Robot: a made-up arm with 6 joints. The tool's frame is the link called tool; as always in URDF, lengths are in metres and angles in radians.
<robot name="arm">
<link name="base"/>
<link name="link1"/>
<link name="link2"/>
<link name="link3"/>
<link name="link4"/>
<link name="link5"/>
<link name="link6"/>
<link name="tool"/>
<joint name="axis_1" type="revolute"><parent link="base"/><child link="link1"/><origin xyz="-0.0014 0.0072 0.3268" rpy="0 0 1.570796"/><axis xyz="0 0 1"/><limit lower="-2.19" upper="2.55" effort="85" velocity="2.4"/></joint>
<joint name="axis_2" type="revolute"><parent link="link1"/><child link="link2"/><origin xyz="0.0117 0.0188 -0.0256" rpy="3.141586 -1.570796 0"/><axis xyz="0 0 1"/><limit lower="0.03" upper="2.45" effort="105" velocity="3"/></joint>
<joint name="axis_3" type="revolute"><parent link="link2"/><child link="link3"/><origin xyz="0.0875 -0.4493 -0.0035" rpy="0 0 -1.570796"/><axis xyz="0 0 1"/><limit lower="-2.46" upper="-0.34" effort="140" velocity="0.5"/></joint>
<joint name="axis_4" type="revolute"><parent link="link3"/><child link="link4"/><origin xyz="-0.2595 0.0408 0.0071" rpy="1.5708 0 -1.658"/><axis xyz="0 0 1"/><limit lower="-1.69" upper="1.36" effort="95" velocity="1.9"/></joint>
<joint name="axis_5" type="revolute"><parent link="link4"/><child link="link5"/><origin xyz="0.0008 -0.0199 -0.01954" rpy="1.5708 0 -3.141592"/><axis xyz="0 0 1"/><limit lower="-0.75" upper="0.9" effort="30" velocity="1"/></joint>
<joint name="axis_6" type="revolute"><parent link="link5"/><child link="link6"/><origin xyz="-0.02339 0.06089 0.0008" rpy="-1.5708 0 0"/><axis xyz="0 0 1"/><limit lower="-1.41" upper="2.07" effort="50" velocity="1.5"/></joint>
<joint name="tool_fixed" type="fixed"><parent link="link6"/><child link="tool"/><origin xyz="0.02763 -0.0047 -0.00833" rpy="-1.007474 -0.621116 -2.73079"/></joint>
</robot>
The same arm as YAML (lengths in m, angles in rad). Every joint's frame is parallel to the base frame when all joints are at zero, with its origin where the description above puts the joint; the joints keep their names.
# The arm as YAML. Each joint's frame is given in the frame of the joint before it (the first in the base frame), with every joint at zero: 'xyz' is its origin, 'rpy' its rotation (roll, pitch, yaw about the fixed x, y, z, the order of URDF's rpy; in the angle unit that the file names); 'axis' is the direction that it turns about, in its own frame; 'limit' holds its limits. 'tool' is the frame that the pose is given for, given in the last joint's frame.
units:
  length: m
  angle: rad
joints:
  - name: axis_1
    type: revolute
    origin:
      xyz: [-0.0014, 0.0072, 0.3268]
      rpy: [0.0, 0.0, 0.0]
    axis: [0.0, 0.0, 1.0]
    limit:
      lower: -2.19
      upper: 2.55
  - name: axis_2
    type: revolute
    origin:
      xyz: [-0.0188, 0.0117, -0.0256]
      rpy: [0.0, 0.0, 0.0]
    axis: [0.0, 1.0, 0.0]
    limit:
      lower: 0.03
      upper: 2.45
  - name: axis_3
    type: revolute
    origin:
      xyz: [-0.4493, -0.0035, 0.0875]
      rpy: [0.0, 0.0, 0.0]
    axis: [0.0, 1.0, 0.0]
    limit:
      lower: -2.46
      upper: -0.34
  - name: axis_4
    type: revolute
    origin:
      xyz: [0.2595, 0.0071, 0.0408]
      rpy: [0.0, 0.0, 0.0]
    axis: [0.9962, 0.0, 0.0871]
    limit:
      lower: -1.69
      upper: 1.36
  - name: axis_5
    type: revolute
    origin:
      xyz: [-0.0194, -0.0199, -0.0025]
      rpy: [0.0, 0.0, 0.0]
    axis: [0.0, 1.0, 0.0]
    limit:
      lower: -0.75
      upper: 0.9
  - name: axis_6
    type: revolute
    origin:
      xyz: [0.0627, 0.0008, -0.018]
      rpy: [0.0, 0.0, 0.0]
    axis: [0.9962, 0.0, 0.0871]
    limit:
      lower: -1.41
      upper: 2.07
tool:
  origin:
    xyz: [-0.0107, 0.0047, 0.0268]
    rpy: [-0.4238, 0.7643, 0.4666]

